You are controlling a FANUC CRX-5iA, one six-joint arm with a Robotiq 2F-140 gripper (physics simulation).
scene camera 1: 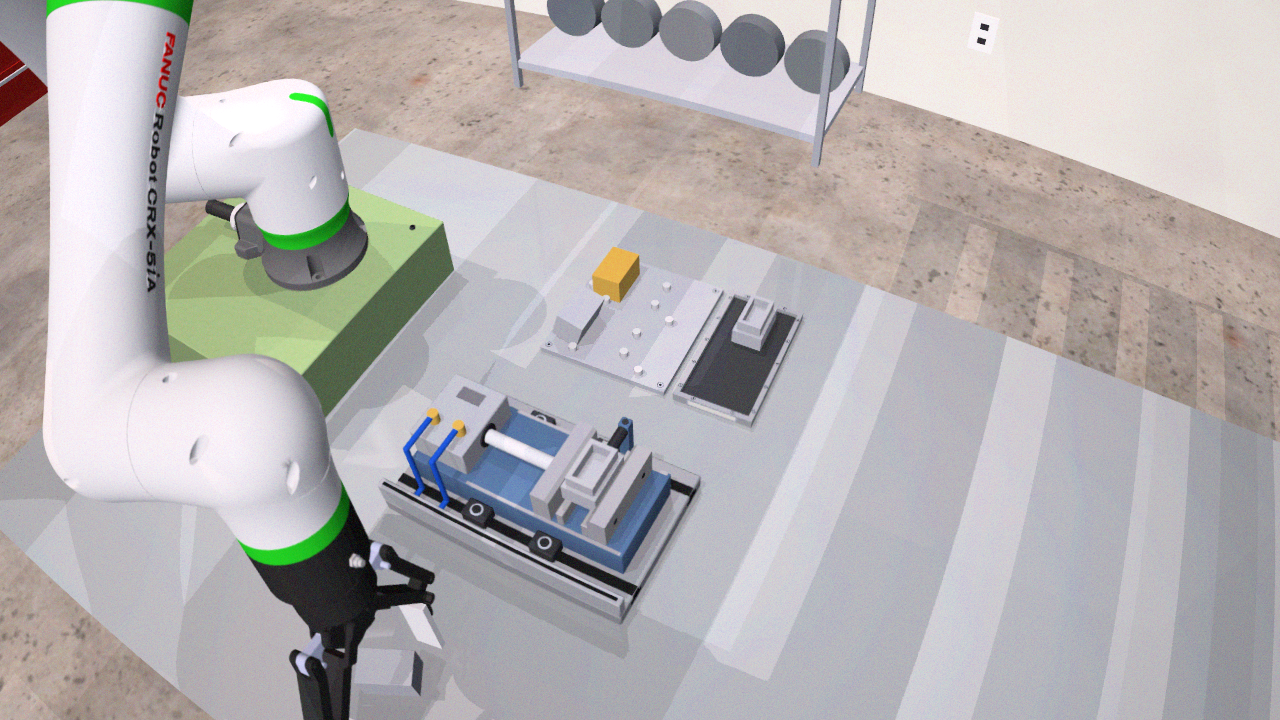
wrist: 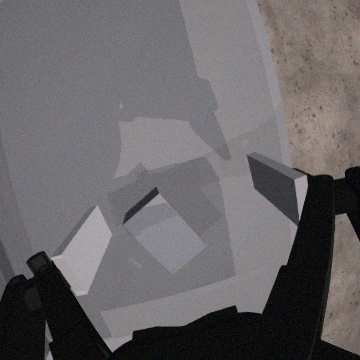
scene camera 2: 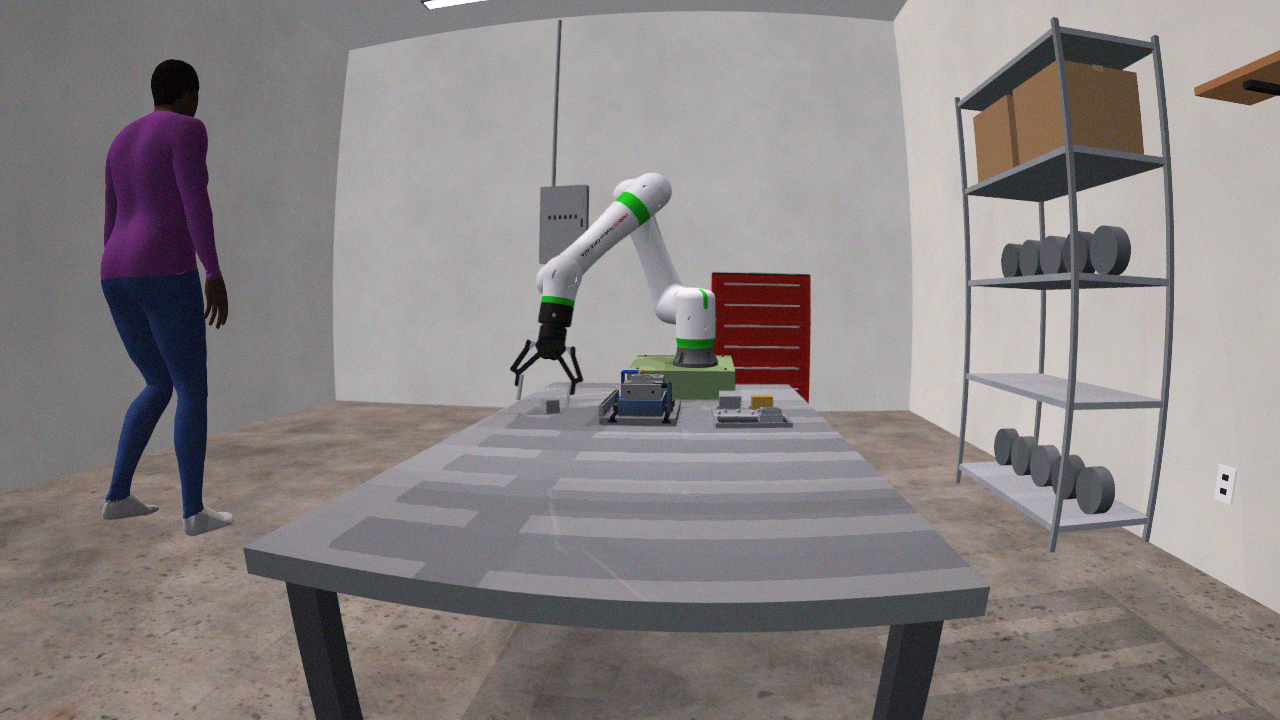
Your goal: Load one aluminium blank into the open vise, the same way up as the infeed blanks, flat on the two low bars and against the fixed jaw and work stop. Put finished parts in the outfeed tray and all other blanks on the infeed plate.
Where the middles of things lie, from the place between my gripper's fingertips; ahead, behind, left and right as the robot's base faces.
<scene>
I see the infeed plate point(scene camera 1: 661, 350) 10 mm ahead of my hand, 560 mm to the left of it and 20 mm below it. The rest, counted from my hand: brass blank point(scene camera 1: 618, 271): 40 mm behind, 600 mm to the left; dark outfeed tray point(scene camera 1: 727, 376): 150 mm ahead, 550 mm to the left, 20 mm below.
</scene>
